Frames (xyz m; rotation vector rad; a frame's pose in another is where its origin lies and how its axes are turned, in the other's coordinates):
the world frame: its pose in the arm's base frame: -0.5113 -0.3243 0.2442 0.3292 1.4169 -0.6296
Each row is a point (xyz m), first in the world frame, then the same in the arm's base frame.
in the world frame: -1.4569 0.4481 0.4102
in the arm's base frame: 0.0404 0.1039 1.6598
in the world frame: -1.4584 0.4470 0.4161
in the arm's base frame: 0.0445 0.1000 1.6623
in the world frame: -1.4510 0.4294 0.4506
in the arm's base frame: 0.0624 0.0648 1.6628
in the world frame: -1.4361 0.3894 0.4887
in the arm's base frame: 0.0702 0.0082 1.6599
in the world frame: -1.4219 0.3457 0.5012
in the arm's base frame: 0.0552 -0.0366 1.6545
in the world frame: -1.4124 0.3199 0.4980
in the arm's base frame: 0.0378 -0.0573 1.6486
